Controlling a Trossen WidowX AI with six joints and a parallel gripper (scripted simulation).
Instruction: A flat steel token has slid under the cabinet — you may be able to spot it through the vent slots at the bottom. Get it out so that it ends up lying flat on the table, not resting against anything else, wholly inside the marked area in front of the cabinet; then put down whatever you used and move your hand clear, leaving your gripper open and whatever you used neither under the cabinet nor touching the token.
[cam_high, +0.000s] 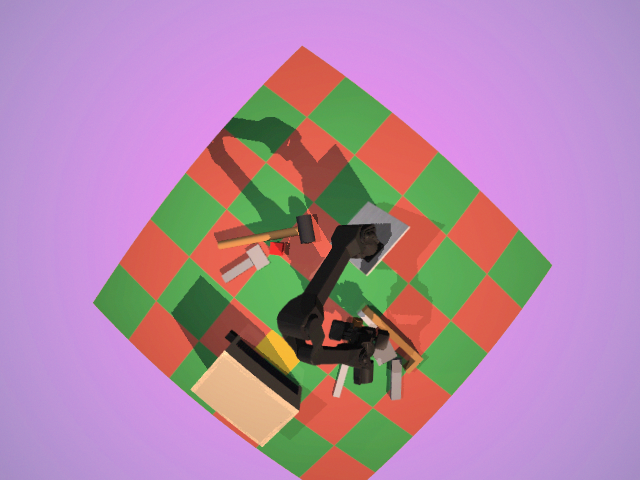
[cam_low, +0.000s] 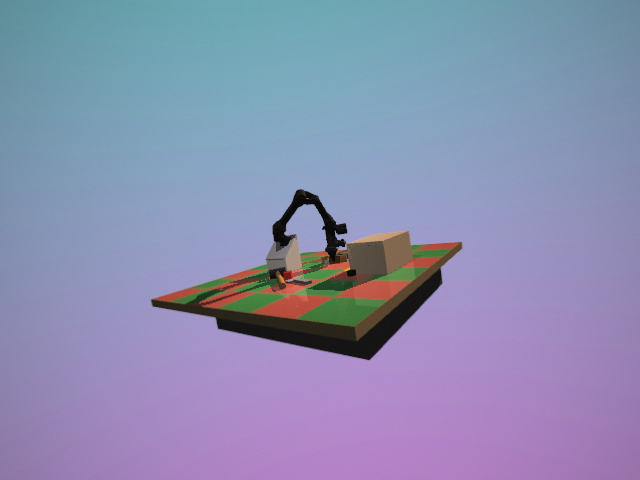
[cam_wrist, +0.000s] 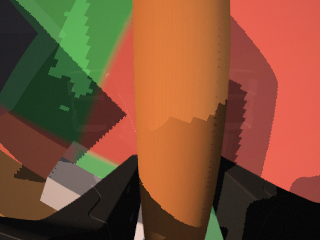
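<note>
Now: the pale bar 4 cm behind my gripper tip and 1 cm to the left of it. Also, from my gripper tip: grey block: 13 cm to the left, 1 cm above; grey bar: 25 cm to the left, 4 cm ahead; red cube: 38 cm to the right, 1 cm behind, 1 cm above.
</note>
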